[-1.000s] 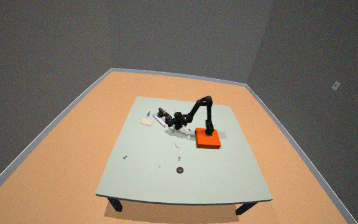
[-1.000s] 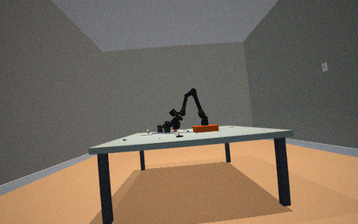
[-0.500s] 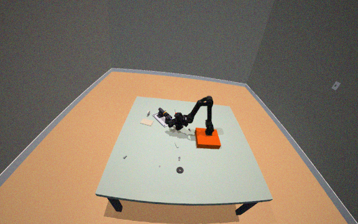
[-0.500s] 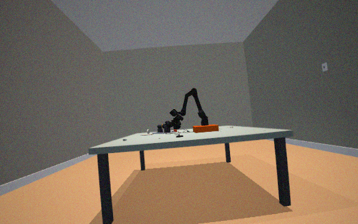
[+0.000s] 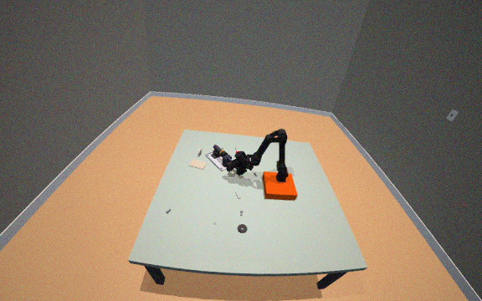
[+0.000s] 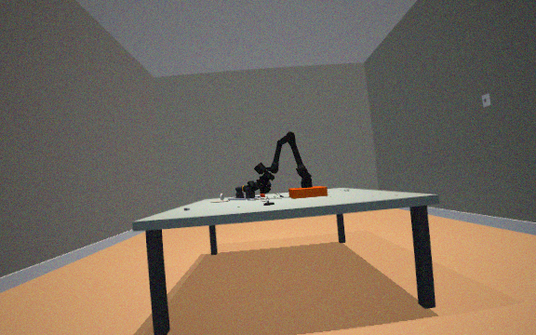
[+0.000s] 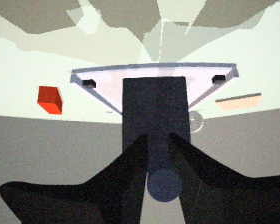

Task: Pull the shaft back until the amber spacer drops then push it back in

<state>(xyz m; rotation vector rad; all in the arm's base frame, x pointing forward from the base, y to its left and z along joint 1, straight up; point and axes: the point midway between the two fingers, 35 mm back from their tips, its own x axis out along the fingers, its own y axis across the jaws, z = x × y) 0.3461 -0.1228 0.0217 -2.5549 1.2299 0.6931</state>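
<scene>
The dark round shaft is 40 mm to the right of my gripper tip, 30 mm ahead of it and 20 mm above it. Round my gripper tip: amber spacer 80 mm to the right, 70 mm ahead, 20 mm above; then tan pad 250 mm ahead, 60 mm below, 20 mm to the right; then pale ring 250 mm ahead, 140 mm to the right, 30 mm below.
</scene>
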